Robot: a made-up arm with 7 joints. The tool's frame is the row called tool. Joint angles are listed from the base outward. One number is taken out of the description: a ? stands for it. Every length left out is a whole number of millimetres.
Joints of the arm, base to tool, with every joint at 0 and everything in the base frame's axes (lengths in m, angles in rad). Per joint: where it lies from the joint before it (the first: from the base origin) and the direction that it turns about. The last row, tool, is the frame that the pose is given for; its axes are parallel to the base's.
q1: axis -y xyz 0 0.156 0
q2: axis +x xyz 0 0 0
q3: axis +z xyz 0 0 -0.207
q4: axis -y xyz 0 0 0
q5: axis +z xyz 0 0 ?
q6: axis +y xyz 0 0 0
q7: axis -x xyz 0 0 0
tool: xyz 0 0 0
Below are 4 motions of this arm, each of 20 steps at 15 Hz.
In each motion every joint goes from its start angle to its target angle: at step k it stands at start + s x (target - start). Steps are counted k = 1, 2, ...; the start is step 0. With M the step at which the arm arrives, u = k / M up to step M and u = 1 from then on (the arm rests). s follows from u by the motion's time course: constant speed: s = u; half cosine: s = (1 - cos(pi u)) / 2; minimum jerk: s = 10 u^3 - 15 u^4 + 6 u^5.
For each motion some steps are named. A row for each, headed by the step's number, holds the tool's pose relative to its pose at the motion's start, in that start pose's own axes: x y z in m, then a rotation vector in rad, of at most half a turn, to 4 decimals.
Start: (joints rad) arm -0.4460 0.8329 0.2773 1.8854 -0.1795 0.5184 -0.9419
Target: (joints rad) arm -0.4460 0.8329 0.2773 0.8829 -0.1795 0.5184 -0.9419
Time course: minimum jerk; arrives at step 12
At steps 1, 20:
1: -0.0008 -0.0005 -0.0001 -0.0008 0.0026 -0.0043
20: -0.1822 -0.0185 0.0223 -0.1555 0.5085 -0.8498

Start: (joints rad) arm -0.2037 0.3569 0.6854 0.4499 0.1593 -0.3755 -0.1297
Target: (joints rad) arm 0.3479 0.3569 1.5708 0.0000 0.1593 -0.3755 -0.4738
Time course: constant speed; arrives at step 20
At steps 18, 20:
18: 0.0494 -0.1065 -0.0155 0.5149 0.4505 0.9357
20: 0.0616 -0.1243 -0.0141 0.5253 0.5367 1.0366

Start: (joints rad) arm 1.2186 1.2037 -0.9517 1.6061 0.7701 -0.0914 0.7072
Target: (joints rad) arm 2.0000 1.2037 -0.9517 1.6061 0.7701 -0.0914 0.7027
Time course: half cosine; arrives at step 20
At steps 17, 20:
17: 0.1532 0.0550 0.0685 0.3627 -0.2679 -0.5879
20: 0.1620 0.0545 0.0740 0.3836 -0.2834 -0.6217

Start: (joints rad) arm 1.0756 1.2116 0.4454 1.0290 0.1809 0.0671 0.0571
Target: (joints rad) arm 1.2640 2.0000 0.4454 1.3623 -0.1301 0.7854 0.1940
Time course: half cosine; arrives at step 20
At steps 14, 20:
14: 0.1868 0.1193 0.0394 0.4442 0.0414 -0.5254
20: 0.2305 0.1325 0.0683 0.6208 0.0620 -0.6118

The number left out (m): -0.192
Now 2 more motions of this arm.
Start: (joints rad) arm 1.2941 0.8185 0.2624 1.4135 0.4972 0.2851 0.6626
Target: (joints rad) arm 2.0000 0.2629 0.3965 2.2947 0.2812 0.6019 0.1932
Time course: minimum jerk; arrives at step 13
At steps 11, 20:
11: 0.1680 -0.1168 0.0505 0.4030 -1.1396 -0.0716
20: 0.1697 -0.1205 0.0546 0.4186 -1.1748 -0.0651

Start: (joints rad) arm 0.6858 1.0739 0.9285 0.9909 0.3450 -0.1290 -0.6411
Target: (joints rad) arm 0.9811 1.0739 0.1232 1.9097 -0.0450 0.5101 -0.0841
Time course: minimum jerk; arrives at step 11
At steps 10, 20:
10: 0.1322 -0.0757 0.1606 -1.1609 -0.4765 -0.3229
20: 0.1329 -0.0754 0.1618 -1.1666 -0.4799 -0.3246

